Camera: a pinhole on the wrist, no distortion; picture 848 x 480 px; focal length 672.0 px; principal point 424.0 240.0 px. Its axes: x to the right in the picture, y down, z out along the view. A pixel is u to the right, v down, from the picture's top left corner.
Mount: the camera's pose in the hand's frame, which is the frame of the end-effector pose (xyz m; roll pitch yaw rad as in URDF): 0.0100 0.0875 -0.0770 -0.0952 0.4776 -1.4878
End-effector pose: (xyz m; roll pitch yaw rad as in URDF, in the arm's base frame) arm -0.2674 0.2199 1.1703 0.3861 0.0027 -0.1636
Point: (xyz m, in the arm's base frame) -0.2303 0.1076 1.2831
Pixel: 493 259
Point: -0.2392 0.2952 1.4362
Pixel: outside the picture
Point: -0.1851 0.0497 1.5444
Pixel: 235 303
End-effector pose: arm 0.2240 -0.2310 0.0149 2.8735 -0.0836 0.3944
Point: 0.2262 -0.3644 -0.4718
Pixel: 190 41
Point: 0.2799 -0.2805 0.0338
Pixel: 273 362
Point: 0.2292 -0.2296 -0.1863
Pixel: 419 101
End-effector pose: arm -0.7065 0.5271 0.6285 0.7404 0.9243 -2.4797
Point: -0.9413 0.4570 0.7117
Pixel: 86 324
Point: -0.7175 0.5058 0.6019
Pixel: 683 293
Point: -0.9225 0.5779 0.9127
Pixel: outside the picture
